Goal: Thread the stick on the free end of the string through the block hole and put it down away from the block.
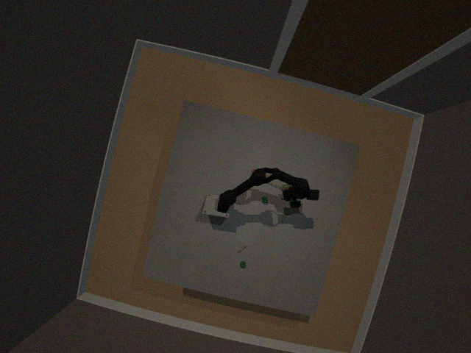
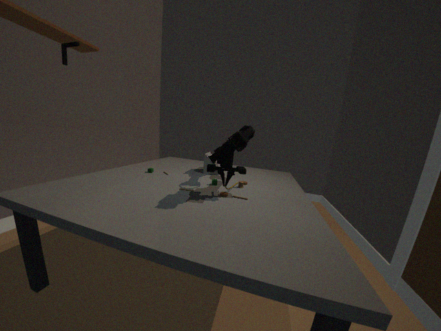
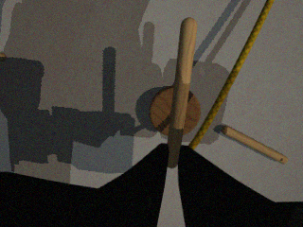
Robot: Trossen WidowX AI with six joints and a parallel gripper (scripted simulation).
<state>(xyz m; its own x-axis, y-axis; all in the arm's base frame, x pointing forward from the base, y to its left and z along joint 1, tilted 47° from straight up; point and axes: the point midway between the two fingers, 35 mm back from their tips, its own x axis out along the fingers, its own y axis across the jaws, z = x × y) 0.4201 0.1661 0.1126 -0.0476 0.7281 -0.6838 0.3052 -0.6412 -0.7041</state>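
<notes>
My gripper tip is now 5 cm above the wooden disc and 1 cm past it. From my gripper tip the other things lie so: green cube 15 cm behind, 9 cm to the right, 4 cm below; then thin wooden stick 1 cm behind.
</notes>
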